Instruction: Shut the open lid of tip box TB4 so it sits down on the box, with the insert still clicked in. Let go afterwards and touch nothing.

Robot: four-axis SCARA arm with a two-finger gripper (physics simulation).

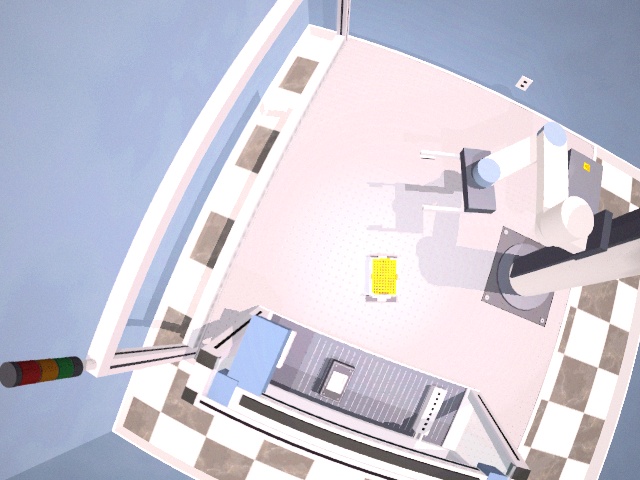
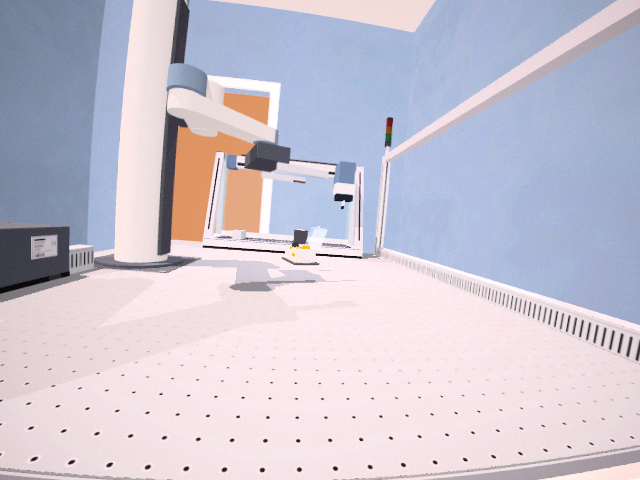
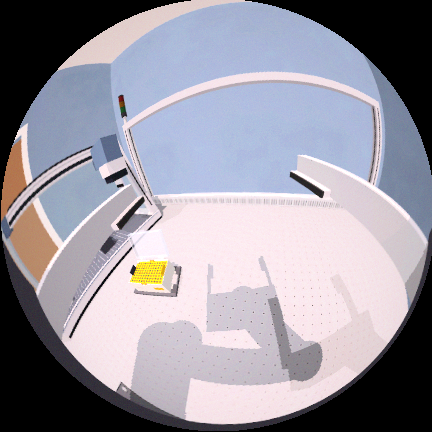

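Where they show: gripper, fingertip midpoint: (image 1: 422,179) (image 2: 315,178) (image 3: 212,174); arm's base, link origin: (image 1: 523,277) (image 2: 141,264).
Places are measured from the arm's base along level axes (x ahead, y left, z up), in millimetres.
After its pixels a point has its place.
Note:
The tip box (image 1: 368,298) {x 536, y 289, z 21 mm} (image 2: 305,256) {x 538, y 154, z 44 mm} (image 3: 172,276) {x 546, y 154, z 29 mm} is white and stands upright on a dark base plate (image 3: 178,287) (image 2: 310,263). Its perforated yellow insert (image 1: 384,276) {x 518, y 209, z 70 mm} (image 3: 149,272) {x 518, y 203, z 70 mm} lies flat across the top; whether it is clicked in is too small to tell. The clear lid (image 2: 318,235) {x 592, y 235, z 126 mm} (image 3: 150,243) {x 589, y 228, z 114 mm} stands open, steeply raised along the side towards the long wall. No TB4 label is readable. My gripper (image 1: 423,180) {x 536, y -39, z 318 mm} (image 3: 212,174) {x 536, y -39, z 318 mm} is wide open and empty, high above the table, off to one side of the box and apart from it.
A gantry machine with a blue head (image 1: 260,353) {x 731, y 534, z 501 mm} (image 2: 344,178) {x 726, y 465, z 415 mm} (image 3: 107,152) {x 714, y 465, z 428 mm} stands beyond the box. Its deck holds a dark block (image 1: 337,379) {x 533, y 566, z 133 mm} and a white strip (image 1: 430,410) {x 210, y 562, z 107 mm}. The arm's column (image 2: 147,129) {x 33, y -67, z 412 mm} stands on a bolted plate (image 1: 540,315) {x -115, y 114, z 13 mm}. A dark cabinet (image 2: 31,255) {x -35, y -345, z 73 mm} is behind it.

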